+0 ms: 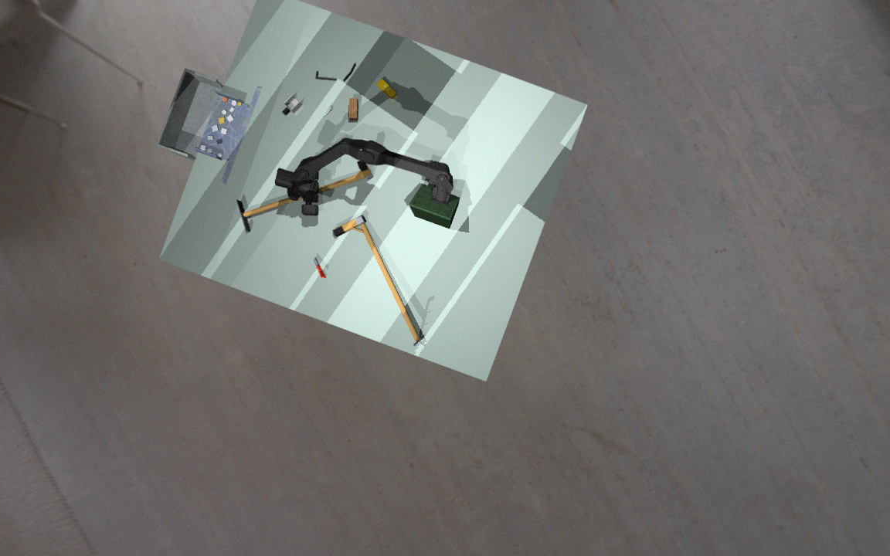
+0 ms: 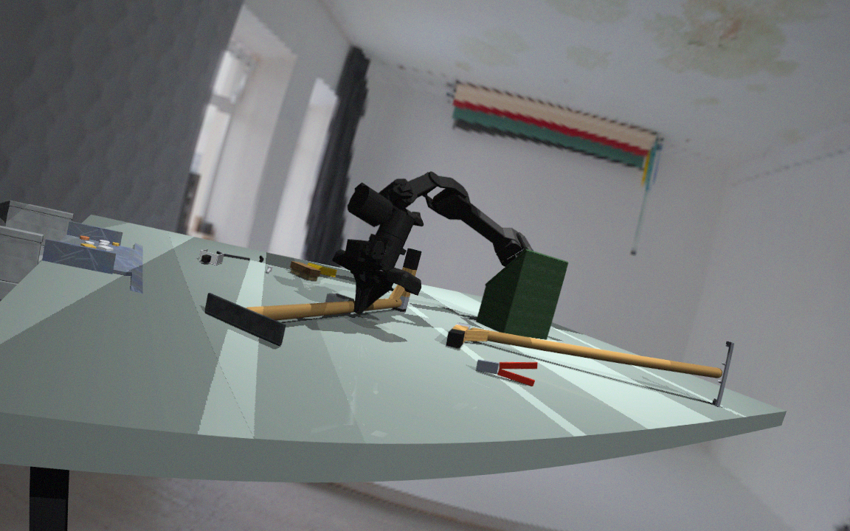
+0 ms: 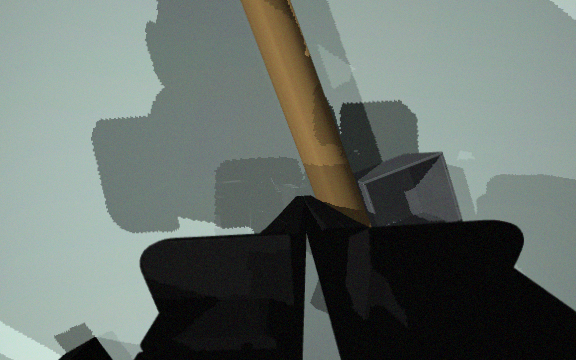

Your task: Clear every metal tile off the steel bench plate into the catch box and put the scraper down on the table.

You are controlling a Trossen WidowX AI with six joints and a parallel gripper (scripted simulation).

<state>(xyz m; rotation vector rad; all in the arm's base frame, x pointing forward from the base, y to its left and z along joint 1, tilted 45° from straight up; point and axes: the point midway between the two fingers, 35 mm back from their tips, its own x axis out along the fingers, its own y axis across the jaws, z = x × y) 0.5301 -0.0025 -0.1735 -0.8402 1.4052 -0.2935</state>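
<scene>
The long scraper lies 3 cm ahead of my gripper tip and 5 cm above it. The rest, counted from my gripper tip: wooden block 6 cm behind, 42 cm to the right; small grey box 1 cm ahead, 5 cm to the right; red-handled tool 11 cm behind, 28 cm to the left.
</scene>
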